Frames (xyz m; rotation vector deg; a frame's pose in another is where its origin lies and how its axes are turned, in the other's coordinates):
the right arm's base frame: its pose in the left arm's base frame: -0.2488 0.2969 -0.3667 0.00 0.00 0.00
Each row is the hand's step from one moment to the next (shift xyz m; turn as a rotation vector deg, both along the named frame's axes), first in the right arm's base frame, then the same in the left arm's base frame.
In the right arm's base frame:
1: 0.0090 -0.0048 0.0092 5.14 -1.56 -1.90
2: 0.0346 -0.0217 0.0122 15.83 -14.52 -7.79
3: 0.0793 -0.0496 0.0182 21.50 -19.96 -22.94
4: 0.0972 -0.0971 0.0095 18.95 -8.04 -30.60
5: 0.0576 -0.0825 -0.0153 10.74 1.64 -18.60
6: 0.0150 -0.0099 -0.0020 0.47 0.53 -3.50
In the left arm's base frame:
1: 0.0090 -0.0048 0.0092 5.14 -1.56 -1.90
2: 0.0346 -0.0217 0.0122 15.83 -14.52 -7.79
3: 0.0793 -0.0496 0.0182 21.50 -19.96 -22.94
4: 0.0972 -0.0971 0.0095 18.95 -8.04 -30.60
5: 0.0576 -0.0825 -0.0153 10.74 1.64 -18.60
6: 0.0150 -0.0099 -0.0020 0.47 0.53 -3.50

